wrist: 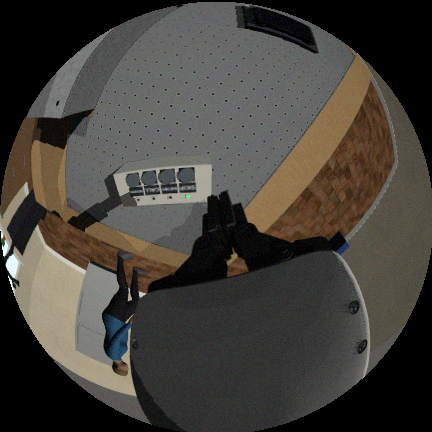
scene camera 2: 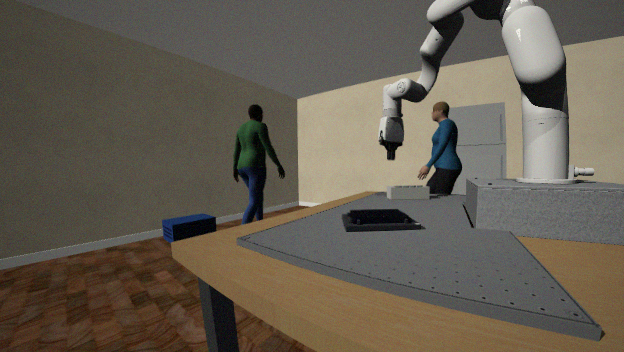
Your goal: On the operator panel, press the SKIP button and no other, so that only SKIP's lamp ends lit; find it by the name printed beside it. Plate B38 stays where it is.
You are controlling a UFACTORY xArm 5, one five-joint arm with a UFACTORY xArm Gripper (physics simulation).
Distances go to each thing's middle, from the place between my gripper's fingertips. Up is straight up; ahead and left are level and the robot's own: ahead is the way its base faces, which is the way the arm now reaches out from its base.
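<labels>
The black tray (scene camera 2: 380,216) sits 380 mm to the left of my hand, 50 mm behind it and 150 mm below it. As for the operator panel (wrist: 197,190), it is 140 mm below my hand, and it is also 70 mm to the right of my hand and 60 mm behind it.
</labels>
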